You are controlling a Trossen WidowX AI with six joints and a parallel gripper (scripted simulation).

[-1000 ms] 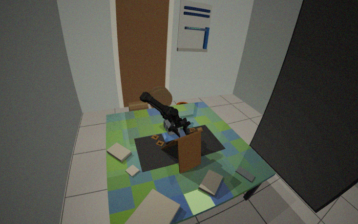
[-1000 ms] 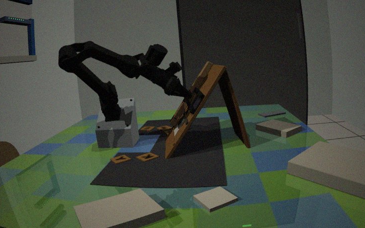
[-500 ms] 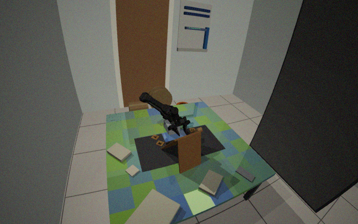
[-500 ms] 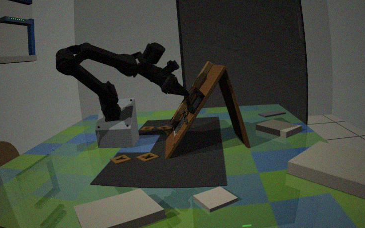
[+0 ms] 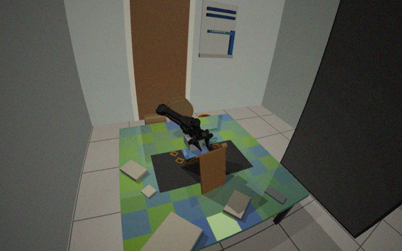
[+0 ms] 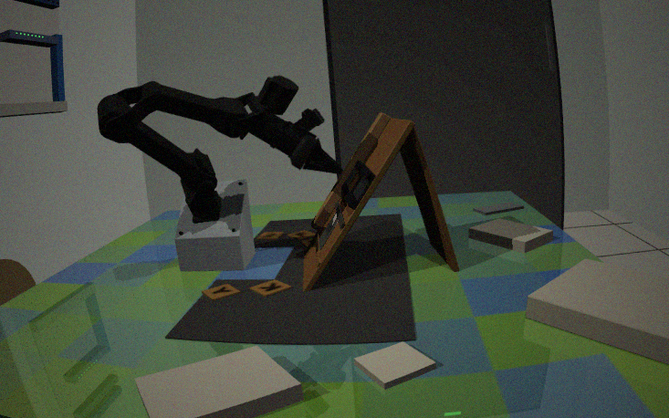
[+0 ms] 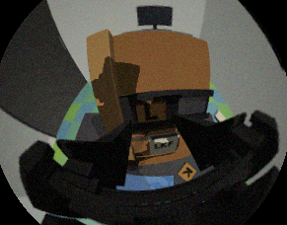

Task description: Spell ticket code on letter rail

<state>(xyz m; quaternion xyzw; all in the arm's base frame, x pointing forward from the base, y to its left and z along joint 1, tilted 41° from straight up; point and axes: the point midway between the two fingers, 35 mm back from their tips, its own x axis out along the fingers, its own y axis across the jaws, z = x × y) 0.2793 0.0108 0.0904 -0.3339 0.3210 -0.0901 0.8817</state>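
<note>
Right now the orange letter tile marked l is 30 mm ahead of my gripper tip and 20 mm below it. The rest, counted from my gripper tip: dark mat: 100 mm behind, 30 mm to the left, 190 mm below; then white ticket: 30 mm behind, 40 mm to the right, 110 mm below; then orange letter tile marked f: 110 mm behind, 230 mm to the left, 190 mm below.
</note>
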